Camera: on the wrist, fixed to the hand. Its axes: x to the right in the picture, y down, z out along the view.
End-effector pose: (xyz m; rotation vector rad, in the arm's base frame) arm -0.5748 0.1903 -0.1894 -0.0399 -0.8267 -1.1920
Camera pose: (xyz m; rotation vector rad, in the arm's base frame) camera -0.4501 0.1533 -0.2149 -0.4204 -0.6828 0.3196
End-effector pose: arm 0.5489 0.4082 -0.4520 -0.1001 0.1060 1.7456
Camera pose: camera 0.4671 0.4103 -0.5563 -0.2425 -0.3979 -2.9995
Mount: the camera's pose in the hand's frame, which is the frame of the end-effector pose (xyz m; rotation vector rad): 0.0297 0.0786 -0.1025 0.2275 -0.0399 1.5051
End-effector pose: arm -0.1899 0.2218 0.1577 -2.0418 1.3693 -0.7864
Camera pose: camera -0.3035 0.1558 0.1753 -0.4363 2.0725 -0.1511
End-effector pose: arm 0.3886 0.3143 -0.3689 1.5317 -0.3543 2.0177
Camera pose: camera 0.2562 0.3142 -0.3622 -0.9449 1.0641 -1.9165
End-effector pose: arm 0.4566 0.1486 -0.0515 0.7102 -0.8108 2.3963
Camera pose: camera 0.3556 0.1704 -0.1345 -0.0689 0.7616 -2.0719
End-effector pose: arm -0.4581 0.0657 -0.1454 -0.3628 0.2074 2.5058
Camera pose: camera -0.5054 -0.0056 -0.2466 -0.0050 -0.6067 -2.2090
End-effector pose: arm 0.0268 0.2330 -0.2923 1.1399 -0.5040 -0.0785
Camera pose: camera 0.0813 0.3443 -0.2454 0.7289 -1.3076 1.2797
